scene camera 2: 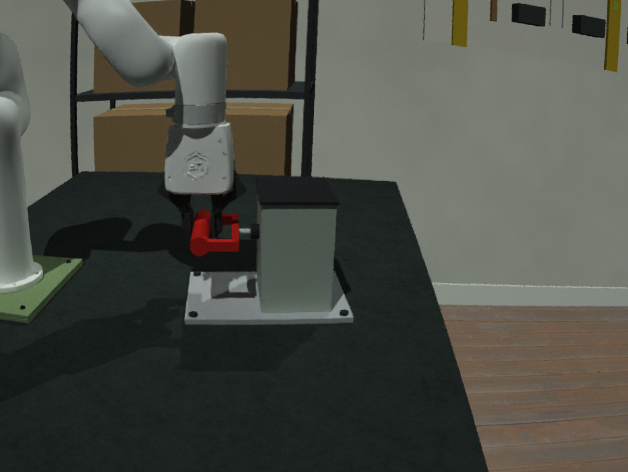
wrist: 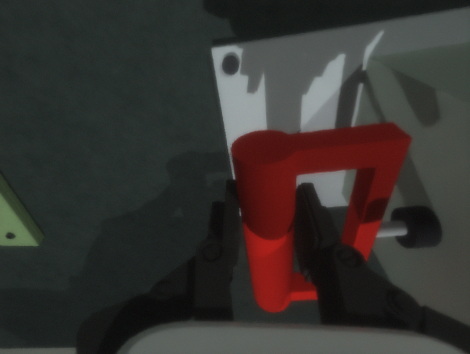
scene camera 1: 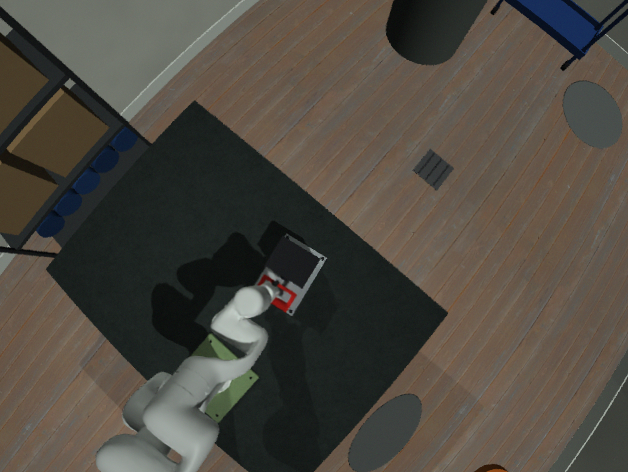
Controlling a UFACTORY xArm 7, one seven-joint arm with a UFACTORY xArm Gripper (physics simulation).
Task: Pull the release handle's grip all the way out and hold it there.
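The release handle [scene camera 1: 285,304] [scene camera 2: 200,236] [wrist: 270,200] is a red frame with a thick round grip bar, level above a pale base plate [scene camera 2: 223,315] [wrist: 246,112]. A short stretch of its silver shaft [scene camera 2: 244,230] [wrist: 392,229] shows between the frame and the black collar [scene camera 2: 254,231] [wrist: 422,227] on the pale green housing [scene camera 2: 296,258]. My gripper [scene camera 2: 201,228] [wrist: 265,200] points down and is shut on the round grip bar, one finger on the outer side and the other inside the frame opening. In scene camera 1 the arm hides most of the fingers.
The housing's dark top [scene camera 1: 293,259] [scene camera 2: 296,191] rises close beside the gripper. The arm's green mounting plate [scene camera 1: 228,400] [scene camera 2: 43,284] [wrist: 15,220] stands on the same dark mat [scene camera 1: 203,152] [scene camera 2: 355,395]. A shelf rack [scene camera 2: 308,126] with cardboard boxes [scene camera 2: 192,137] stands behind.
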